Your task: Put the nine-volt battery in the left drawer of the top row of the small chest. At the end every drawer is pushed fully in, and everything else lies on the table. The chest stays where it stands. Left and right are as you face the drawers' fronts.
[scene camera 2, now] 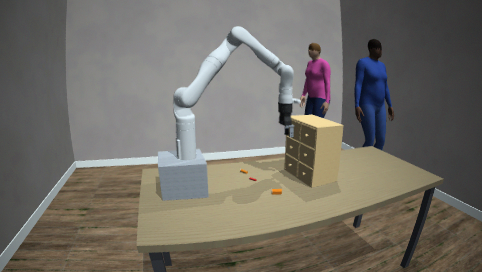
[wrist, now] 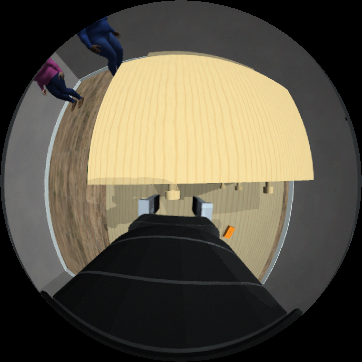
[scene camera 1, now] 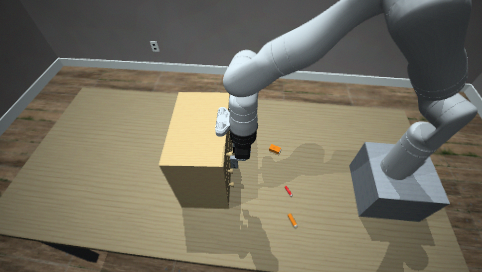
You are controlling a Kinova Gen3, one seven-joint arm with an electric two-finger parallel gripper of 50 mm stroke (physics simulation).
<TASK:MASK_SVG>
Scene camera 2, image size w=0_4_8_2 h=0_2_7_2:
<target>small chest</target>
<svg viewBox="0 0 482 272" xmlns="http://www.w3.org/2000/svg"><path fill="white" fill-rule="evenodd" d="M291 116L291 119L300 122L300 140L291 138L299 141L299 154L300 143L315 149L314 165L312 168L300 161L299 157L297 159L287 153L286 146L285 159L286 154L298 160L298 167L299 162L302 162L313 169L311 186L298 178L298 169L297 177L285 169L285 163L284 170L311 188L336 182L341 155L343 125L315 115ZM301 124L316 128L315 148L300 141Z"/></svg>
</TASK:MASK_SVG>
